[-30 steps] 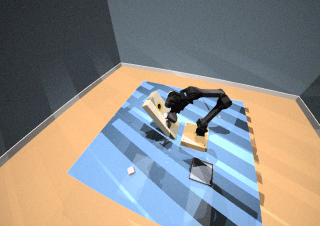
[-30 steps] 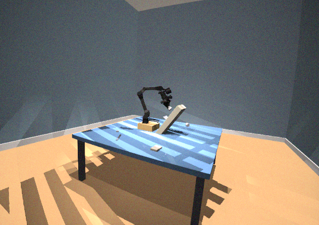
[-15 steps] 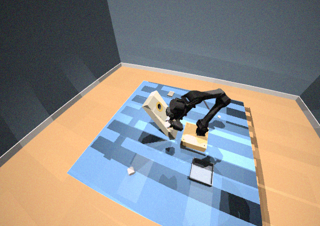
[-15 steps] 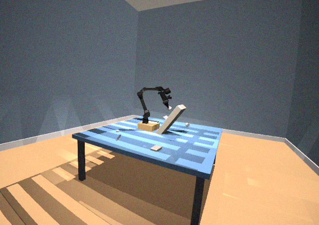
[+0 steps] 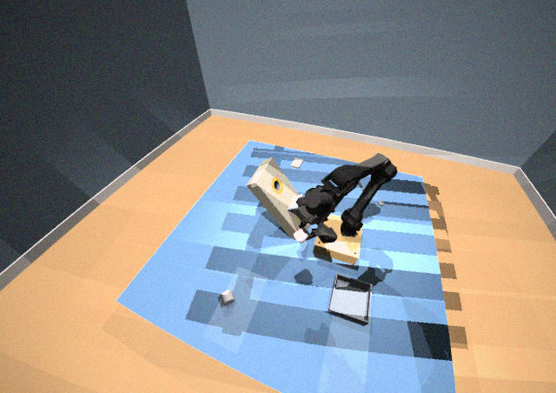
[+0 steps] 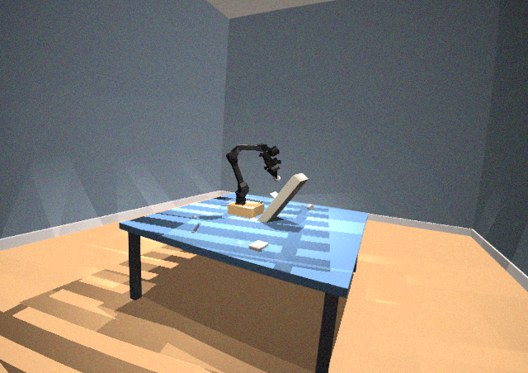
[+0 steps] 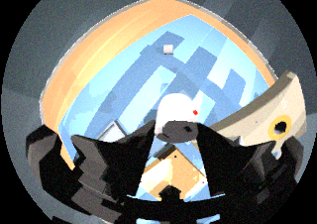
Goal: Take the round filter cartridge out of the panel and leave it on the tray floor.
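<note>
The grey tray lies 220 mm behind my gripper tip, 120 mm to the left of it and 250 mm below it. Also, from my gripper tip: white round filter cartridge right at my gripper tip; then beige service panel 100 mm ahead, 240 mm to the right, 100 mm below.
</note>
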